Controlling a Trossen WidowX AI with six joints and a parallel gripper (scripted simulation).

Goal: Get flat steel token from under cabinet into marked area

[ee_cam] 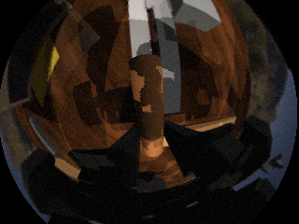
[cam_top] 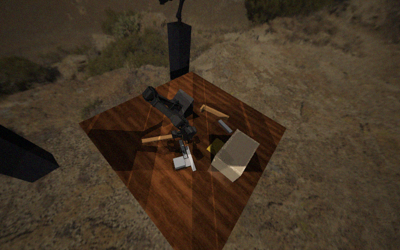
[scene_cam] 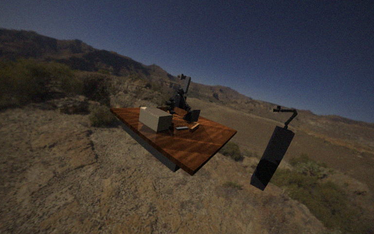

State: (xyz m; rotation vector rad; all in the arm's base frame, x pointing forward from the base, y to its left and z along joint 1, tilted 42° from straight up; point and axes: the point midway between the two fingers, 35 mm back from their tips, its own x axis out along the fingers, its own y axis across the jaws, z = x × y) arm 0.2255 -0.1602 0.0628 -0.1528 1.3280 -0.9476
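The grey scraper lies 110 mm ahead of my gripper tip and 100 mm to the right of it. Also, from my gripper tip: steel token 370 mm ahead, 110 mm to the left, 10 mm below; then wooden stick 120 mm to the right, 120 mm behind; then grey block 170 mm to the right, 120 mm ahead, 10 mm above.
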